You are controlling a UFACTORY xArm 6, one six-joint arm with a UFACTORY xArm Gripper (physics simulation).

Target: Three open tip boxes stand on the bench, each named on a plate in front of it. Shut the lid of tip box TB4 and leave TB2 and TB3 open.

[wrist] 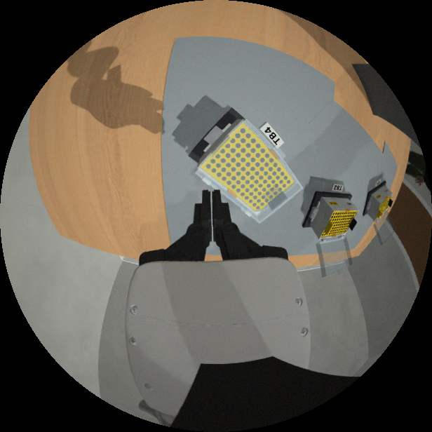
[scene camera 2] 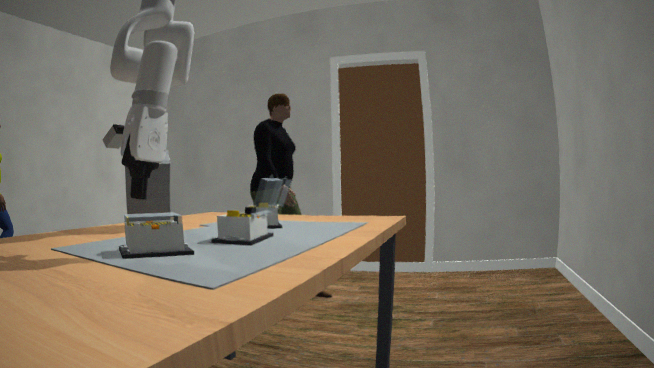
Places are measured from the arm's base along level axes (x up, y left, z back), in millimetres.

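Where they show: gripper, fingertip midpoint: (scene camera 2: 138, 198).
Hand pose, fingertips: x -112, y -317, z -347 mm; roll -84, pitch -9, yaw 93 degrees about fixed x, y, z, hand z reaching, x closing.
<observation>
Each offset is from my fingertips to the top centre of the thing. "*": to the spot under its first point. Level surfaces: height alone.
Tip box TB4 {dx -35, dy +57, dz +28 mm} (scene camera 2: 155, 237) (wrist: 245, 165) stands on its dark base, behind its name plate (wrist: 271, 134). Its clear lid {* dx -37, dy +25, dz -15 mm} (scene camera 2: 152, 217) (wrist: 290, 196) lies down over the yellow tip rack, about level. My gripper (scene camera 2: 139, 197) (wrist: 210, 201) is shut and empty. In the scene view its tips are a little above the TB4 lid, with a gap; in the wrist view they are beside the box's lower left edge. TB2 {dx -46, dy +314, dz -23 mm} (scene camera 2: 242, 228) (wrist: 336, 220) is open, its clear lid (wrist: 334, 257) tipped back. The far box {dx -46, dy +580, dz +87 mm} (scene camera 2: 273, 218) (wrist: 381, 204) is open; its plate is too small to read.
A grey mat {dx -112 mm} (scene camera 2: 210, 277) (wrist: 250, 65) lies under the boxes on the wooden table {dx -116 mm} (scene camera 2: 90, 305) (wrist: 100, 165). Clear raised lid panels {dx +41, dy +331, dz -100 mm} (scene camera 2: 270, 191) show at the far boxes. A person in black (scene camera 2: 274, 150) stands beyond the table's far end, near a brown door (scene camera 2: 382, 165).
</observation>
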